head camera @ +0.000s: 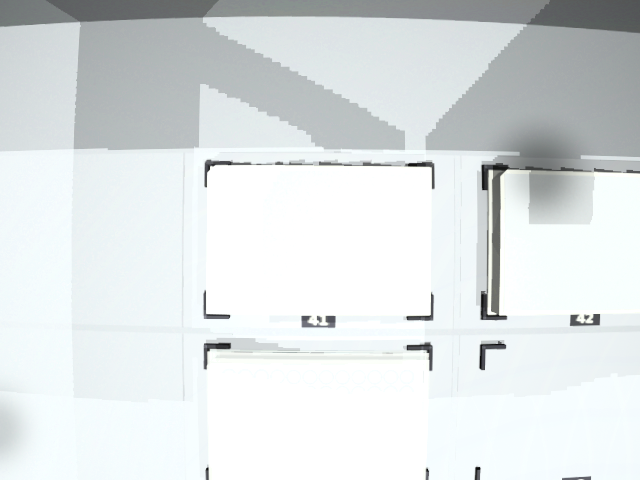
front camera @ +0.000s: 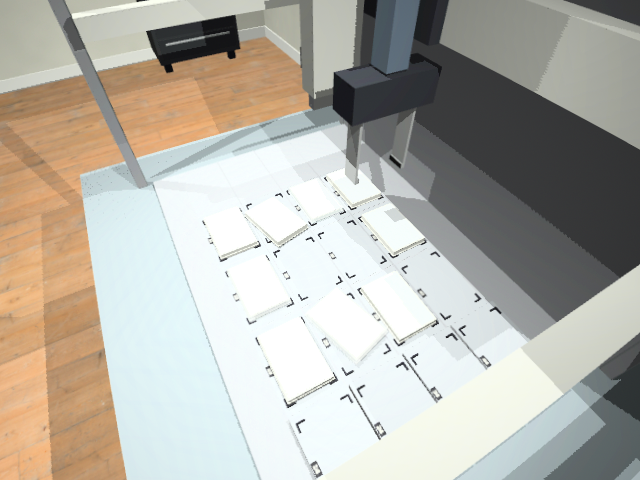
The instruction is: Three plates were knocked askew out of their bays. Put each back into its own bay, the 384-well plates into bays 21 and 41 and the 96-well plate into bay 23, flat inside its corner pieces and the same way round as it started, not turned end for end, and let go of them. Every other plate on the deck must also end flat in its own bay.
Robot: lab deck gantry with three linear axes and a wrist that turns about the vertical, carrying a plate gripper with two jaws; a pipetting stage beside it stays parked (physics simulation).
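Places are measured from the robot's base along level axes (x back, y right, z up), in metres.
Pixels of known places: gripper, between the fingertips: [front camera: 374, 170]; robot's base, origin of its link: [front camera: 203, 221].
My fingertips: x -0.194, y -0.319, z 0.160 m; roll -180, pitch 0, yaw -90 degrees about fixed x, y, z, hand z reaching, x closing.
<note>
For each thing: its middle in the pictures, then the offset to it from my fingertips. "spot": a spot on its surface instead.
- bay 41, a spot on its surface: [head camera: 318, 237] [front camera: 353, 183] spot: dz -0.146, dx +0.130, dy -0.047 m
- bay 21, a spot on its surface: [front camera: 276, 221] spot: dz -0.144, dx +0.099, dy +0.176 m
- bay 23, a spot on its surface: [front camera: 347, 325] spot: dz -0.144, dx -0.194, dy +0.170 m
- bay 42, a spot on its surface: [head camera: 568, 248] [front camera: 385, 220] spot: dz -0.146, dx -0.013, dy -0.041 m
- bay 31, a spot on its surface: [head camera: 318, 428] [front camera: 315, 197] spot: dz -0.146, dx +0.129, dy +0.060 m
- bay 11, a spot on its surface: [front camera: 231, 232] spot: dz -0.146, dx +0.118, dy +0.276 m
- bay 12, a spot on its surface: [front camera: 259, 286] spot: dz -0.146, dx -0.042, dy +0.275 m
- bay 13, a spot on its surface: [front camera: 295, 359] spot: dz -0.146, dx -0.205, dy +0.278 m
- bay 33, a spot on its surface: [front camera: 398, 304] spot: dz -0.146, dx -0.202, dy +0.064 m
In the front view my gripper [front camera: 376, 171] is open and empty, its two jaws apart above the far right of the deck. The 384-well plate in bay 41 [front camera: 351, 190] [head camera: 318, 237] looks flat and square inside its four black corner pieces, below the gripper. The 384-well plate at bay 21 [front camera: 276, 221] is turned askew and looks tilted across its corner pieces. The 96-well plate at bay 23 [front camera: 347, 325] is also turned askew, across its bay's corners. Well detail on these plates is washed out, so which way round they lie cannot be told.
A plate in bay 42 [front camera: 392, 228] [head camera: 568, 248] and one in bay 31 [front camera: 315, 198] [head camera: 318, 428] sit beside bay 41. Plates in bay 11 [front camera: 231, 232], bay 12 [front camera: 259, 286], bay 13 [front camera: 295, 359] and bay 33 [front camera: 398, 304] flank the askew ones.
</note>
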